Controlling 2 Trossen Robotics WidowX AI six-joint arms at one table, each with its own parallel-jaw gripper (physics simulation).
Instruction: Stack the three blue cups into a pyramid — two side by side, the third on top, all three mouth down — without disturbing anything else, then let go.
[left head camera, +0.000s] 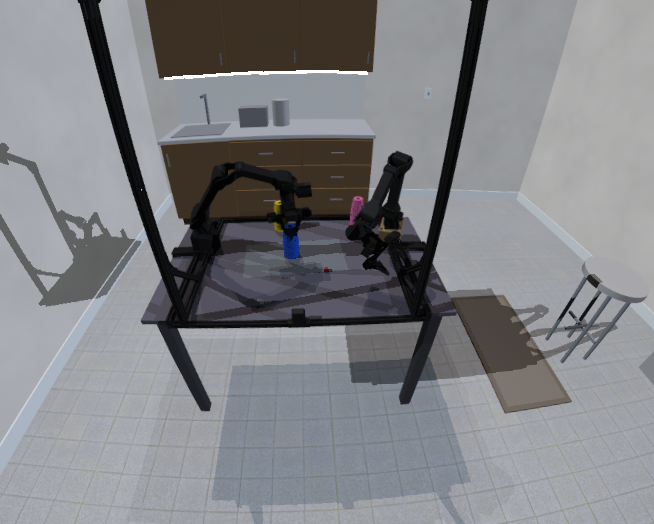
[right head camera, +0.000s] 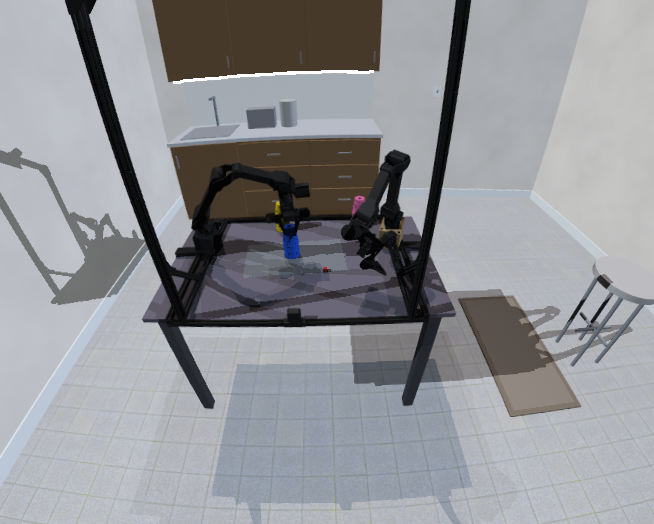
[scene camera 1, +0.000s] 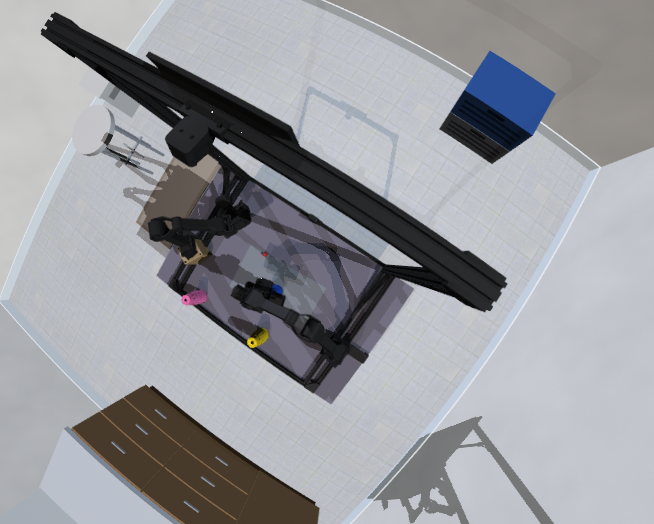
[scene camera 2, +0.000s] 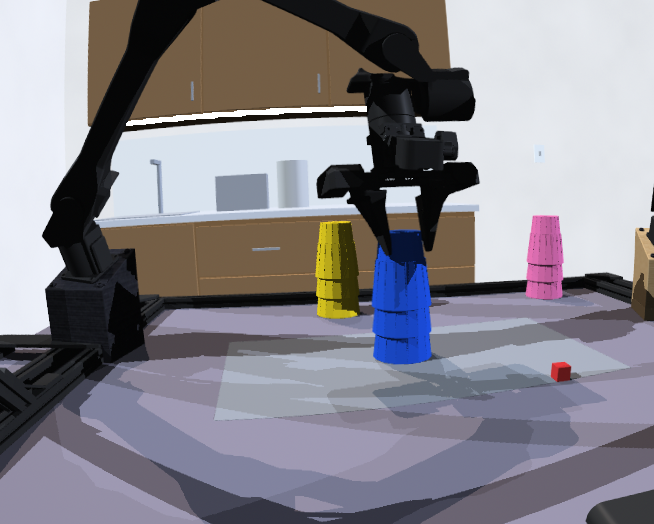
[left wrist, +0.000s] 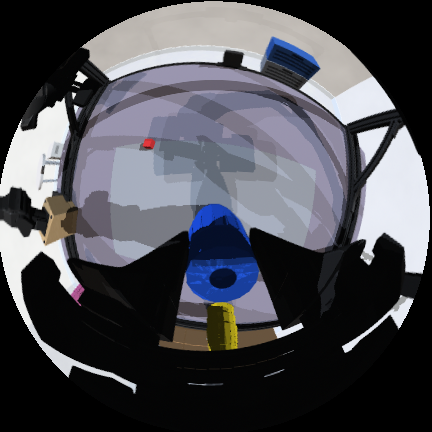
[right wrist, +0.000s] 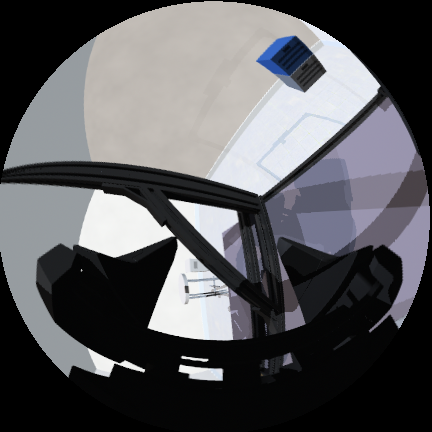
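Pixels of known places: left gripper, between the fingertips: (left head camera: 291, 233) (right head camera: 290, 233) (scene camera 1: 270, 290) (scene camera 2: 409, 253) (left wrist: 219, 234); right gripper, between the fingertips: (left head camera: 396, 267) (right head camera: 393, 267) (scene camera 1: 234, 195) (right wrist: 228, 242); left arm's base, origin of its link: (left head camera: 203, 229) (right head camera: 205, 229) (scene camera 1: 334, 353) (scene camera 2: 90, 268); right arm's base, origin of its link: (left head camera: 391, 223) (right head camera: 392, 223) (scene camera 1: 189, 251) (left wrist: 43, 220).
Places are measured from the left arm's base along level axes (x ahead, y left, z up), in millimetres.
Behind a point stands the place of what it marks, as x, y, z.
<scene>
Three blue cups (left head camera: 291, 248) @(417, 60, -61) (right head camera: 291, 248) @(419, 61, -61) (scene camera 1: 277, 289) @(403, 55, -41) (scene camera 2: 401, 327) @(409, 56, -73) (left wrist: 217, 216) @(420, 63, -19) are nested mouth down in one upright stack on the pale mat (scene camera 2: 272, 387) @(288, -44, -117). My left gripper (scene camera 2: 408, 249) @(416, 70, 11) (left wrist: 219, 234) @(416, 70, 11) points down at the top of the stack, one finger on each side. Its fingers are drawn in against the top blue cup, which rests on the stack. The exact finger contact is hard to see. My right gripper (left head camera: 377, 266) (right wrist: 228, 242) @(884, -55, 30) is open and empty, away from the cups near the right side of the table in the left head camera.
Behind the blue stack stand a yellow cup stack (scene camera 2: 336, 267) @(274, 255, -35) (left wrist: 221, 325) @(285, 259, -44) and a pink cup stack (scene camera 2: 544, 256) @(621, 424, -38). A small red cube (scene camera 2: 560, 371) @(589, 13, -106) (left wrist: 148, 143) @(586, 23, -102) lies at the mat's edge. A tan block (scene camera 1: 193, 255) @(786, 299, 14) stands by the right arm's base. A black frame surrounds the table.
</scene>
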